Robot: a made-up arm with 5 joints. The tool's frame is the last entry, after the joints.
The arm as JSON. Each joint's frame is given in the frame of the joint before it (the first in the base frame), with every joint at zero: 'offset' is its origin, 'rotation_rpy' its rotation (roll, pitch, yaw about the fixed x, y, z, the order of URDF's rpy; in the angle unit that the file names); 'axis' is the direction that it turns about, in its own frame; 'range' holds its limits. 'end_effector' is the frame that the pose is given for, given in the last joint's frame.
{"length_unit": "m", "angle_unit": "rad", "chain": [
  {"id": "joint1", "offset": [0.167, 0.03, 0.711], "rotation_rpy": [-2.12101, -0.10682, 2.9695], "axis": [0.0, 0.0, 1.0], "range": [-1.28, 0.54]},
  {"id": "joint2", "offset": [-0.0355, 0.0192, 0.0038], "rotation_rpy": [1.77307, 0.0, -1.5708], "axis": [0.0, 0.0, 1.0], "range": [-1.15, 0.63]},
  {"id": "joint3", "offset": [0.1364, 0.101, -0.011], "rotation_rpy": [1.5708, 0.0, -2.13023], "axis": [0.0, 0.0, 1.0], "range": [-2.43, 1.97]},
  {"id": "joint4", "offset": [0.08, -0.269, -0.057], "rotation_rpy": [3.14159, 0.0, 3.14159], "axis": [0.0, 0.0, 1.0], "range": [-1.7, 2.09]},
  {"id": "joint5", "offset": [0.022, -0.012, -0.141], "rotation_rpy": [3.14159, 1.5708, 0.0], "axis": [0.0, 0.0, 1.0], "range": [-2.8, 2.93]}
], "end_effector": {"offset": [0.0, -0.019, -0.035], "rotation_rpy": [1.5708, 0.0, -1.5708]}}
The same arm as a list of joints. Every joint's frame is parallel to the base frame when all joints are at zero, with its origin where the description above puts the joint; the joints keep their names.
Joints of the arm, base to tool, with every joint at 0 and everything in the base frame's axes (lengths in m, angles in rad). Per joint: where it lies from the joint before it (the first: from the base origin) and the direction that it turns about. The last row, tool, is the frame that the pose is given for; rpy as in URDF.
joint1: origin 0.167 0.03 0.711 axis -0.200894 -0.830277 -0.519886
joint2: origin 0.034 0.001 -0.022 axis +x
joint3: origin -0.011 -0.158 0.062 axis -z
joint4: origin -0.269 0.08 0.057 axis +z
joint5: origin -0.012 -0.022 -0.141 axis +y
tool: origin 0.019 -0.035 0 rpy 0 0 0
Joint limits (rad, base to tool): -1.28..0.54 -1.15..0.63 -2.43..1.97 -1.7..2.09 -2.8..2.93

